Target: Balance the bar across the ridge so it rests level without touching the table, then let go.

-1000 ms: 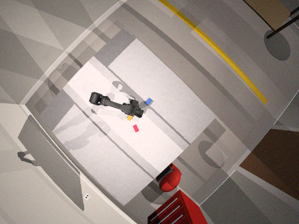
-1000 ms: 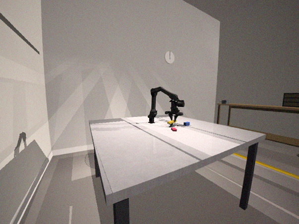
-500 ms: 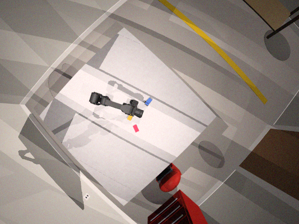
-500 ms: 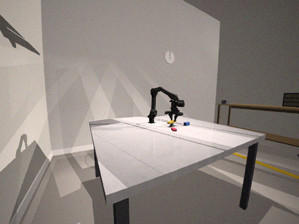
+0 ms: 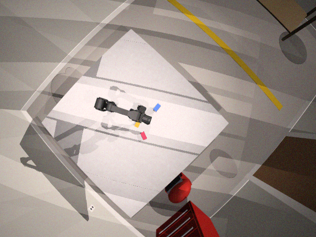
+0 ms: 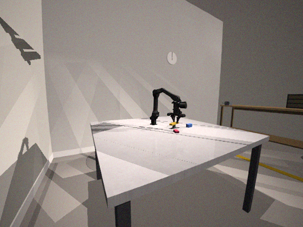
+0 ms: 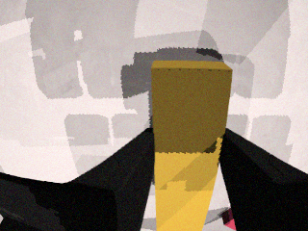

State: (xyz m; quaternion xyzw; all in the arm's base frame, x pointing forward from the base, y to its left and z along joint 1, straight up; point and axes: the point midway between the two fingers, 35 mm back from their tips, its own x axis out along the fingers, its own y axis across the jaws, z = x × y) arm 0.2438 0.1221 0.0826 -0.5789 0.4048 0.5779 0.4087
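My gripper tip is 1 cm short of the yellow bar and 3 cm to the left of it. The rest, counted from my gripper tip: pink block 13 cm ahead, 10 cm to the right, 4 cm below; then blue block 4 cm ahead, 16 cm to the left, 3 cm below.
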